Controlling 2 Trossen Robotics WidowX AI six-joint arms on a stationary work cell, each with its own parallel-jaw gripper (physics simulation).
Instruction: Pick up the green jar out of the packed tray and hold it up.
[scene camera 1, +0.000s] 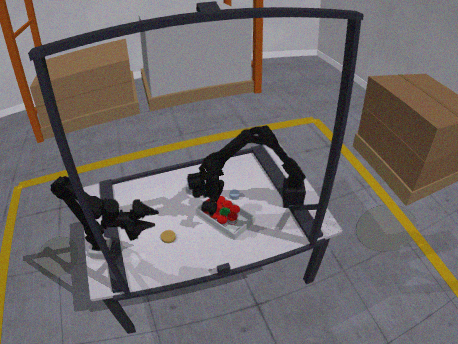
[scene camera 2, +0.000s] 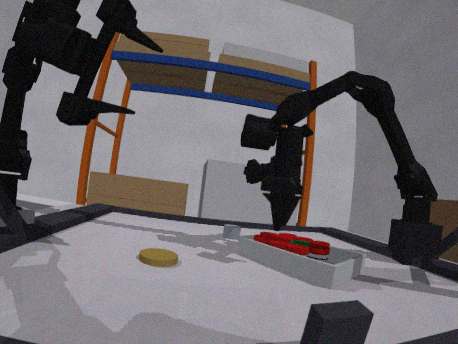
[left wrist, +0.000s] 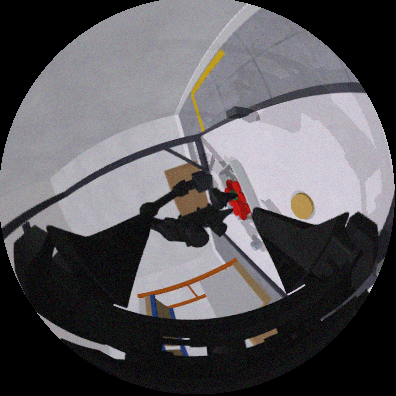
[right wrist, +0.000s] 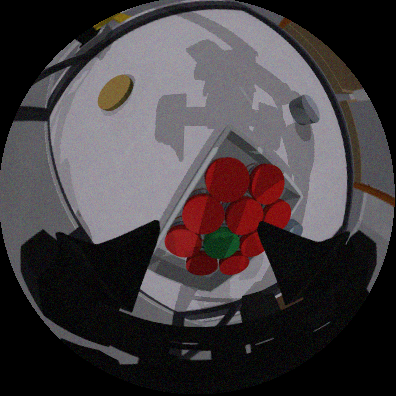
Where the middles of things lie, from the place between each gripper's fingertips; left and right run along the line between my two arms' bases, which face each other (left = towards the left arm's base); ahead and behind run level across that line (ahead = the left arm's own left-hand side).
My left hand is 12 cm short of the yellow disc (right wrist: 115, 91), 4 cm to the left of it and 27 cm above it. The rest, counted from my left hand: green jar (right wrist: 221, 243) 15 cm ahead, 32 cm to the right, 25 cm below.
The green jar is 50 mm to the right of my right hand, 50 mm below it and 10 mm behind it. From my right hand the other things lie so: yellow disc 240 mm to the left, 70 mm below, 40 mm behind.
